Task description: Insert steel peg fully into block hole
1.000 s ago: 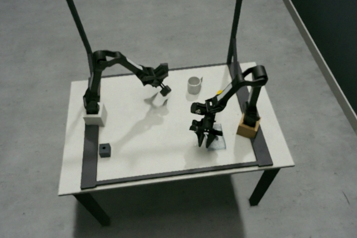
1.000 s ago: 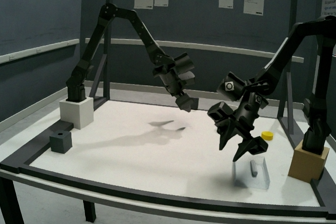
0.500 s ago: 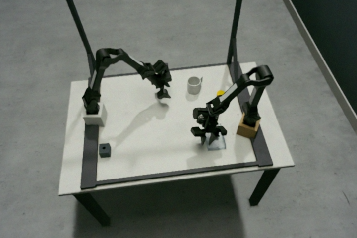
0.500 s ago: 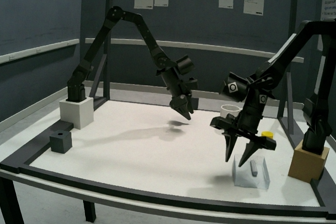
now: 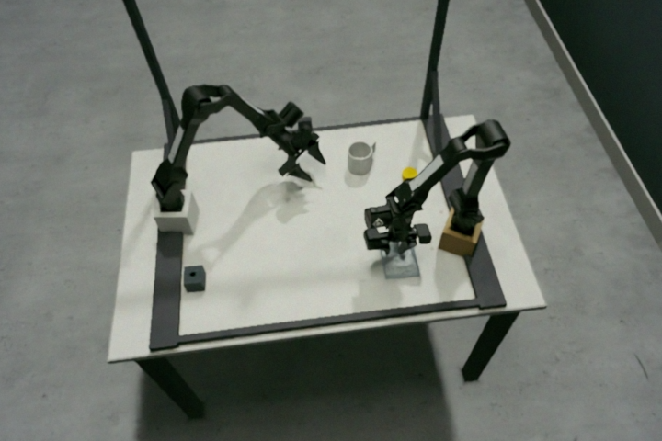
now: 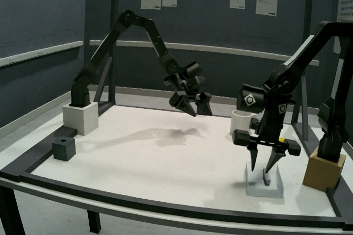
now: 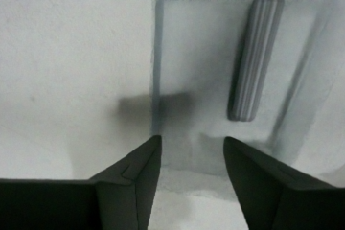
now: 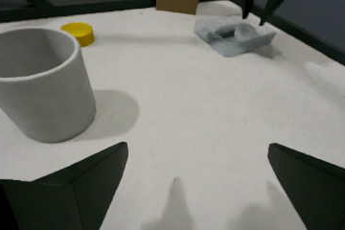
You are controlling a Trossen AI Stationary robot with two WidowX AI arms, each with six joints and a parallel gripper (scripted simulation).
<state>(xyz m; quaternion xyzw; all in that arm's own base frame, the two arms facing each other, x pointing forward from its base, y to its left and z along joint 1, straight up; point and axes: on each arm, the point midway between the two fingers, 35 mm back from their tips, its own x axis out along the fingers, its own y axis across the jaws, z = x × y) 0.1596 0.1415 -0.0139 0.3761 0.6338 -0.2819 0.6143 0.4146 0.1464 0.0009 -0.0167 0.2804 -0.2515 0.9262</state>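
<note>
Right now the clear box is 1 cm behind my left hand, 1 cm to the left of it and 7 cm below it. The rest, counted from my left hand: white mug 36 cm behind, 12 cm to the right, 4 cm below; steel peg 4 cm behind, 2 cm to the left, 7 cm below; dark block 13 cm ahead, 57 cm to the right, 4 cm below.
</note>
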